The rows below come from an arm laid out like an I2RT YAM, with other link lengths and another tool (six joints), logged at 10 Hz.
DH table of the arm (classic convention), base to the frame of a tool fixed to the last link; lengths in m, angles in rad. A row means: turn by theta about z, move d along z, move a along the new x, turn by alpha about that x. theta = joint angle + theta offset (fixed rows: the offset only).
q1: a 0.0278; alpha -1.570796; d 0.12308; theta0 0
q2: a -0.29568; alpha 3.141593; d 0; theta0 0
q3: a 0.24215; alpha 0; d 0; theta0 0.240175
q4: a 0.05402; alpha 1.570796; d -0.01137; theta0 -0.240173
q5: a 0; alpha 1.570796; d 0.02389; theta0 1.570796
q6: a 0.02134; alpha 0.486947; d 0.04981; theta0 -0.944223
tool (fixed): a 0; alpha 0; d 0.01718; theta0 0
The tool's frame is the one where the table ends.
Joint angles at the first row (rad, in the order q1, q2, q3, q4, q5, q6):
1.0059 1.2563 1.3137 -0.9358 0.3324 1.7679
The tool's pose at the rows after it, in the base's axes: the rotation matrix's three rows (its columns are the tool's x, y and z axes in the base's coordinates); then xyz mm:
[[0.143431 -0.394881 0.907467], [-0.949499 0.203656 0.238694], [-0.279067 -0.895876 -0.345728]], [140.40 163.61 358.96]
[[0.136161 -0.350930 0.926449], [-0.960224 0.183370 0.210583], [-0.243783 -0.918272 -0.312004]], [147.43 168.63 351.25]
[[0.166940 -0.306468 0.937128], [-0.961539 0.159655 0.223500], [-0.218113 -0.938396 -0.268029]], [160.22 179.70 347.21]
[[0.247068 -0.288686 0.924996], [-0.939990 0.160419 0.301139], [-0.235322 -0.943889 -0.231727]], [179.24 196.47 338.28]
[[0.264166 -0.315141 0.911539], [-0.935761 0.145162 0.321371], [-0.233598 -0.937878 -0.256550]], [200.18 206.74 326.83]
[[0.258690 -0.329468 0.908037], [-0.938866 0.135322 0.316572], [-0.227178 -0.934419 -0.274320]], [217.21 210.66 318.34]
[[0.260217 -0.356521 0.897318], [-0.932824 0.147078 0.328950], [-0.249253 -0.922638 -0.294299]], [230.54 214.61 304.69]
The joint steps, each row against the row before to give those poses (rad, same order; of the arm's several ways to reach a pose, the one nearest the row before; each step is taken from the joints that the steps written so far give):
-0.0009 0.0036 -0.0463 0.0403 0.0325 0.0068
-0.0012 0.0209 -0.0296 0.0567 0.0533 -0.0212
-0.0140 0.0370 -0.0068 0.0835 0.0185 -0.0663
-0.0365 0.0449 -0.0185 0.1405 -0.0697 -0.0977
-0.0502 0.0674 0.0118 0.0487 -0.0635 -0.0438
-0.0419 0.0501 0.0127 0.0262 -0.0319 -0.0256
-0.0335 0.0409 -0.0128 0.0489 -0.0520 -0.0079

